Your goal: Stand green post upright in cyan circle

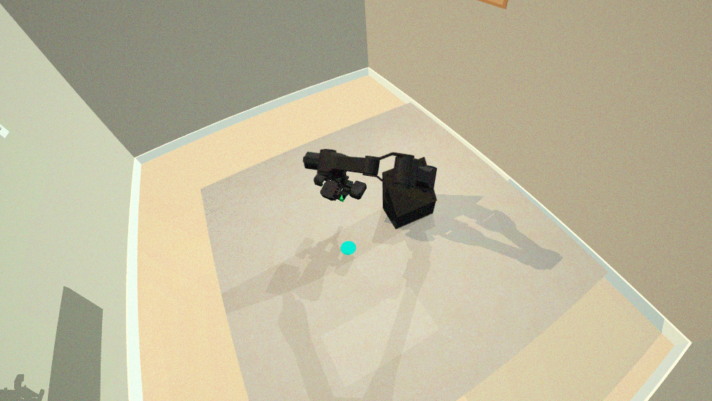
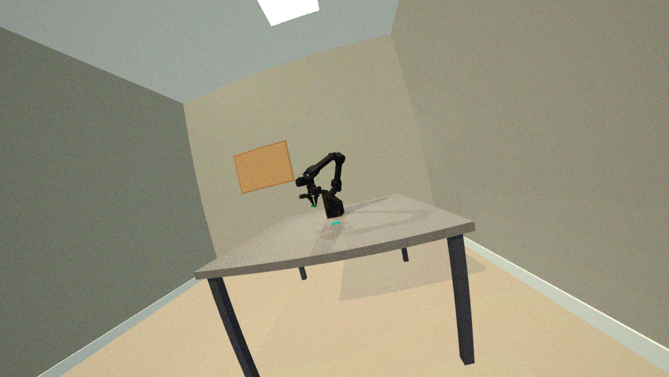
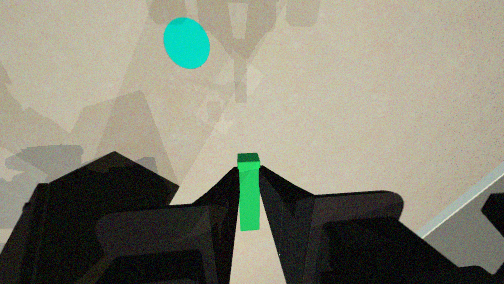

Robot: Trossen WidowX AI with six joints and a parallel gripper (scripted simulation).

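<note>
Now: gripper tip 2 cm past the green post and 1 cm to the left of it. Also, from my gripper tip: cyan circle 14 cm below, 12 cm to the left, 7 cm ahead.
</note>
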